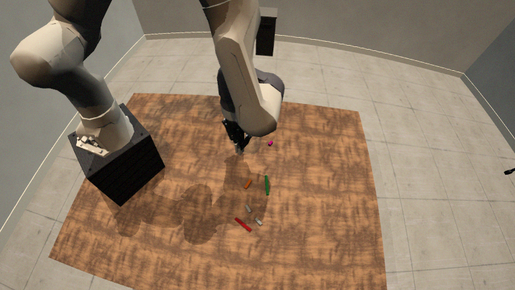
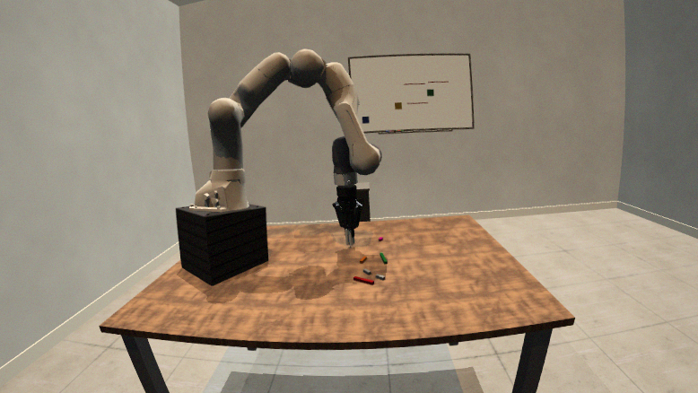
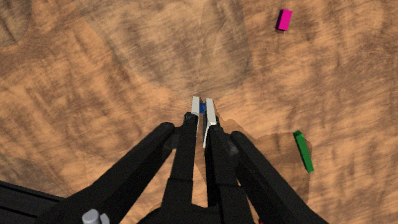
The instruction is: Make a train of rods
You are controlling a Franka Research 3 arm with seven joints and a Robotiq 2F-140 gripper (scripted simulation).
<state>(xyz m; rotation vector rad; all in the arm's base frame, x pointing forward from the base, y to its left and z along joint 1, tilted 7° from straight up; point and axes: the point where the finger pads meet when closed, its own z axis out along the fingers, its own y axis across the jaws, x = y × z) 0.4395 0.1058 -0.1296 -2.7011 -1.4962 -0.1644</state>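
Right now the red rod is 29 cm to the right of my hand, 4 cm below it and 4 cm ahead of it. Round my hand: magenta rod 12 cm ahead, 6 cm to the left, 4 cm below; orange rod 14 cm to the right, 4 cm below, 4 cm ahead; blue rod 3 cm below.
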